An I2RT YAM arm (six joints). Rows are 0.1 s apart.
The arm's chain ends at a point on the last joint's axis. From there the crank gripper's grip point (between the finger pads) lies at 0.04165 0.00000 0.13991 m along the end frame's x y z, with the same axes.
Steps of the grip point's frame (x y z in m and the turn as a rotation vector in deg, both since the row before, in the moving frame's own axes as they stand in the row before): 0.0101, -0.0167, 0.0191, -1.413, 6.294, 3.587; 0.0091, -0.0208, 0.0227, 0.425, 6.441, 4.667; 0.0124, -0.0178, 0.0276, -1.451, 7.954, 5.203; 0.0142, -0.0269, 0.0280, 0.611, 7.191, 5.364; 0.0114, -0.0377, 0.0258, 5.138, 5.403, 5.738; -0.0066, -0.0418, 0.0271, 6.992, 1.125, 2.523; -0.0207, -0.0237, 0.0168, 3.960, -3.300, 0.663; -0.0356, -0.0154, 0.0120, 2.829, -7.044, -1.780; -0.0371, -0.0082, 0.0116, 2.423, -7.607, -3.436
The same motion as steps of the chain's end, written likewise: -0.0048, -0.0232, 0.0246, -1.413, 6.294, 3.587; -0.0062, -0.0238, 0.0282, 0.425, 6.441, 4.667; -0.0062, -0.0259, 0.0348, -1.451, 7.954, 5.203; -0.0028, -0.0301, 0.0343, 0.611, 7.191, 5.364; -0.0020, -0.0302, 0.0307, 5.138, 5.403, 5.738; -0.0097, -0.0267, 0.0289, 6.992, 1.125, 2.523; -0.0126, -0.0144, 0.0150, 3.960, -3.300, 0.663; -0.0180, -0.0074, 0.0082, 2.829, -7.044, -1.780; -0.0180, -0.0003, 0.0075, 2.423, -7.607, -3.436
